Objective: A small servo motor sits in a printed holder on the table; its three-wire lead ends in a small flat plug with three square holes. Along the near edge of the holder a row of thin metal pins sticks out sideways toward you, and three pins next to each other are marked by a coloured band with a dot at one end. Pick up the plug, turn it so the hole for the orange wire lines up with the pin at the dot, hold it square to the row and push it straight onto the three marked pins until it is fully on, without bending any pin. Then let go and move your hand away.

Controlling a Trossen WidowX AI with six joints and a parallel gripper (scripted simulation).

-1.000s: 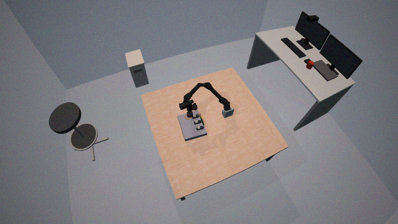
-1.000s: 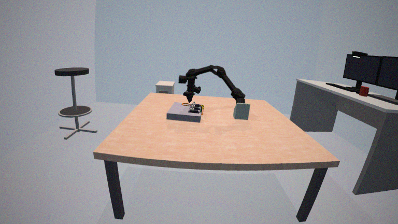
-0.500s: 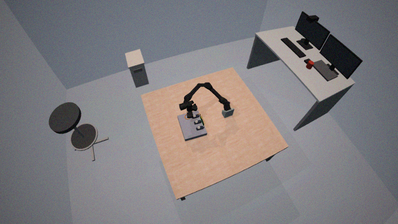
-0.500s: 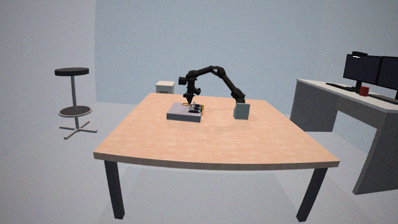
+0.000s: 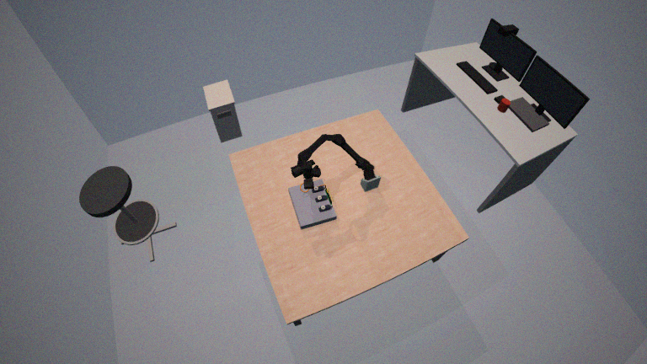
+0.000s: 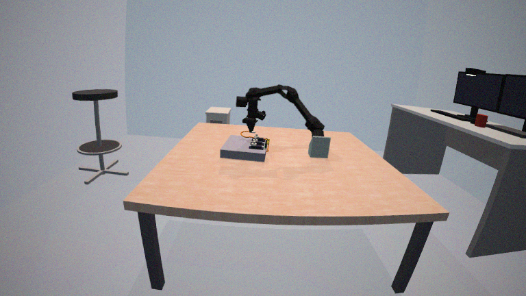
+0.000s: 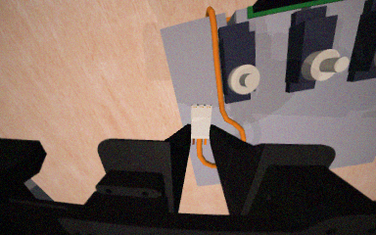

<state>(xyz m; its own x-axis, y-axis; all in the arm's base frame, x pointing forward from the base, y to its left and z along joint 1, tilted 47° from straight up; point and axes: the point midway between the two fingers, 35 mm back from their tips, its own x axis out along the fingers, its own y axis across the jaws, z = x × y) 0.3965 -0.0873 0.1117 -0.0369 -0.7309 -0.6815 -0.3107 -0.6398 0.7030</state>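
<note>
My gripper tip is now 9 cm past the yellow marked band, 10 cm to the right of it and 1 cm above it. Round my gripper tip: grey printed holder 7 cm ahead, 12 cm to the left, 6 cm below.
</note>
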